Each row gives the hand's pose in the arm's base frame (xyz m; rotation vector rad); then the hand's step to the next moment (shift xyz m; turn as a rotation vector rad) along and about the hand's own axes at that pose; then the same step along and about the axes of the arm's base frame.
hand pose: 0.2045 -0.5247 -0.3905 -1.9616 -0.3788 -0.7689
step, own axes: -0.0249 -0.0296 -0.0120 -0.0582 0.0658 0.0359
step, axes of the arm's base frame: -0.0394 0.0054 0.0077 0.0053 0.0020 -0.0947
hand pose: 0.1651 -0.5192 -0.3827 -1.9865 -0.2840 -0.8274
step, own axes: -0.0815 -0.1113 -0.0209 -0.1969 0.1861 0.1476
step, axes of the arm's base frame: -0.1258 0.0528 0.0292 0.0112 0.0480 -0.3046
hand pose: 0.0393 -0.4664 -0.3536 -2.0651 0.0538 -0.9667
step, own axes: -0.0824 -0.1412 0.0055 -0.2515 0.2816 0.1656
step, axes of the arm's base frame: -0.0947 0.1250 0.0466 0.0119 0.0174 -0.4117
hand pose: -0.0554 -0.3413 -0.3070 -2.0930 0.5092 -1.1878
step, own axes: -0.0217 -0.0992 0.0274 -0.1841 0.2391 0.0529
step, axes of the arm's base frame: 0.0134 0.0927 0.0479 -0.0504 -0.0349 -0.3002
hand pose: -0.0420 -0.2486 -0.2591 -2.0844 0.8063 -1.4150
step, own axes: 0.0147 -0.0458 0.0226 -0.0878 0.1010 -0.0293
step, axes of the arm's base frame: 0.0344 0.0235 0.0330 -0.0726 -0.0112 -0.1157
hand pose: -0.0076 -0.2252 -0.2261 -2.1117 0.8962 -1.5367
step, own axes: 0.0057 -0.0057 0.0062 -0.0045 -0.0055 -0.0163
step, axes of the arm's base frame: 0.0085 -0.0002 0.0055 -0.0147 0.0081 0.0057
